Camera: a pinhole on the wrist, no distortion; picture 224 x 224 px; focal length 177.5 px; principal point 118.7 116.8 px. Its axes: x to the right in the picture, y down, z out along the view. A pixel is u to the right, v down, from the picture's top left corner.
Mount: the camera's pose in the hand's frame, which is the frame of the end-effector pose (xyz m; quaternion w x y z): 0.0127 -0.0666 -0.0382 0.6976 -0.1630 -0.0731 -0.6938
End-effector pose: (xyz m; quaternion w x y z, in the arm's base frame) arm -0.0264 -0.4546 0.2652 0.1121 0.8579 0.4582 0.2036
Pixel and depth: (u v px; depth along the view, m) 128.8 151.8 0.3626
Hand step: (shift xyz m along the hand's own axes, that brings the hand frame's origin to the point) 0.1292 0.0320 0.2990
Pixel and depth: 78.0 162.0 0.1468
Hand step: 0.0671 0.0129 0.0835
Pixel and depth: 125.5 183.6 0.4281
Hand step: 0.2261 0.0561 0.3477
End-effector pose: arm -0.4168 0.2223 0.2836 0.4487 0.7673 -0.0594 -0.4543
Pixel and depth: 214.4 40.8 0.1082
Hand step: -0.0183 -0.0854 0.0881
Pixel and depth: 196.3 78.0 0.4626
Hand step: -0.0248 -0.1038 0.4740
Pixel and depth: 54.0 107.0 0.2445
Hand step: 0.0273 0.0982 0.1631
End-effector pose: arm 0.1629 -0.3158 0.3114 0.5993 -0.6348 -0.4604 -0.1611
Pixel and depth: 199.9 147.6 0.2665
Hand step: 0.0949 -0.0948 0.2455
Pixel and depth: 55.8 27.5 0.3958
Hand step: -0.1394 0.1992 0.3114
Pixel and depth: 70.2 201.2 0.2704
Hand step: 0.1719 0.0900 0.1745
